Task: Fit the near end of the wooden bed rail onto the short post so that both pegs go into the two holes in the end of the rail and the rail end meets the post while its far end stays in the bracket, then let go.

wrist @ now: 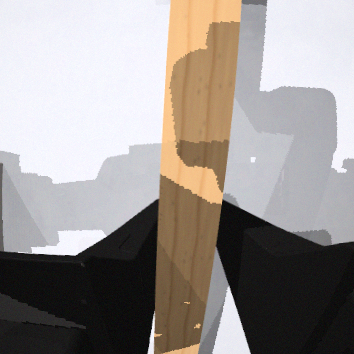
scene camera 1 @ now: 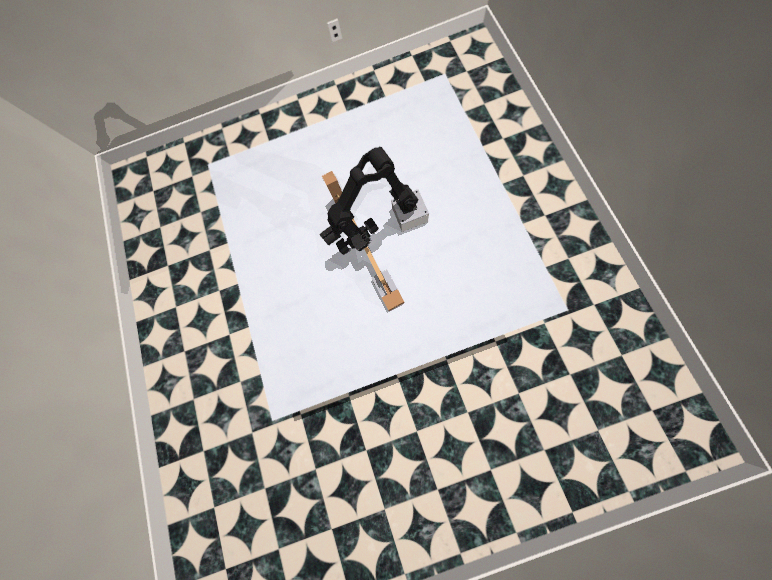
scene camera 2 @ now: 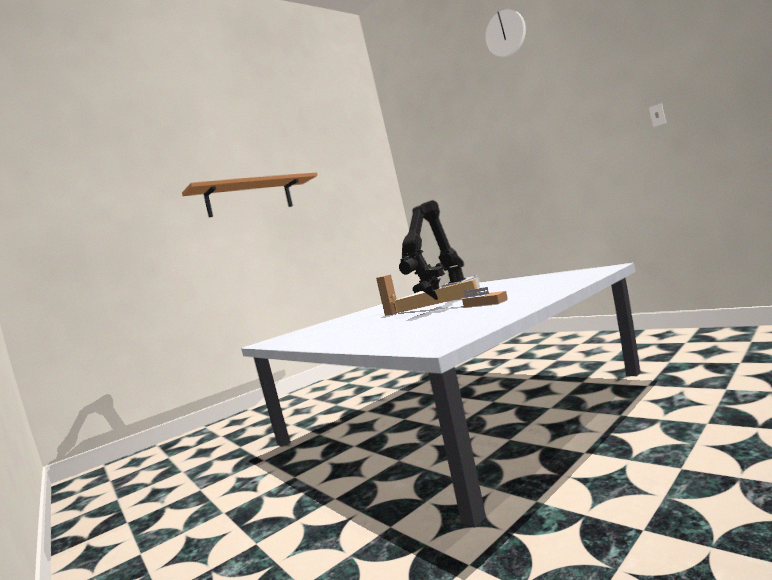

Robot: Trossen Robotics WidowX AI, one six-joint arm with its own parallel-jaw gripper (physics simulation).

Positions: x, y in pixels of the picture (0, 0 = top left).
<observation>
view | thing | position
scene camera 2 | my gripper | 438, 298
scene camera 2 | wooden bed rail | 453, 292
</observation>
